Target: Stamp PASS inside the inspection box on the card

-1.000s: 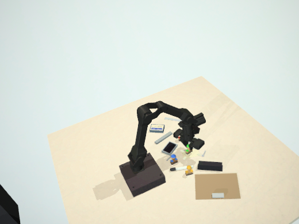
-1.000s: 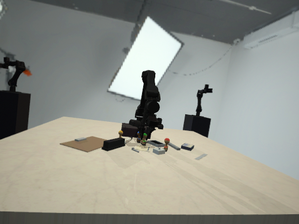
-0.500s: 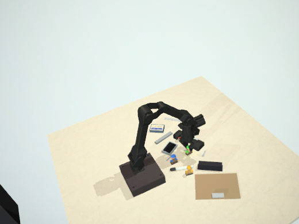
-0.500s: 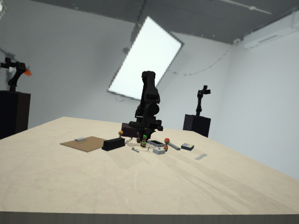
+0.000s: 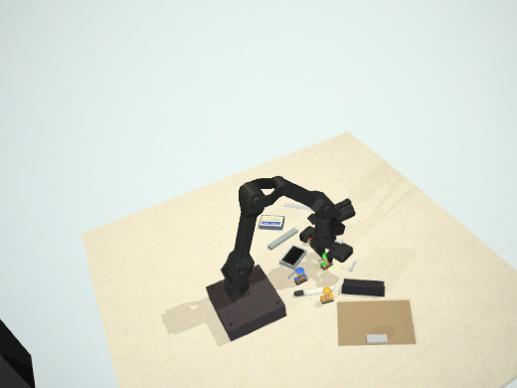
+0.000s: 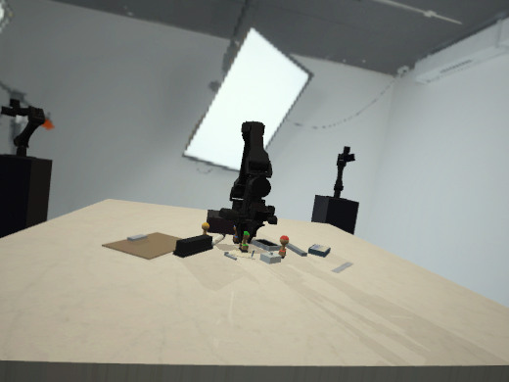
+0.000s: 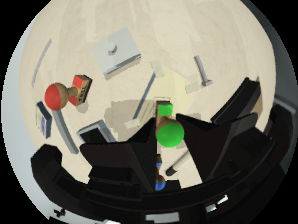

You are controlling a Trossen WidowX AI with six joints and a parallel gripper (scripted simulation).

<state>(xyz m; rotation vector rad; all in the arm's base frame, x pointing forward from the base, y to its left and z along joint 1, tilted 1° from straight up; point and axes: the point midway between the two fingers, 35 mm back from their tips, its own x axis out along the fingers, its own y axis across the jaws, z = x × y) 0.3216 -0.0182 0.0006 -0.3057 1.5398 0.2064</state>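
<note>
The green-knobbed stamp lies 1 cm below my gripper tip. From my gripper tip the other things lie so: blue-knobbed stamp 11 cm behind, 1 cm to the right, 1 cm below; pale card 1 cm ahead, 3 cm below; red-knobbed stamp 2 cm ahead, 12 cm to the left, 1 cm below.
</note>
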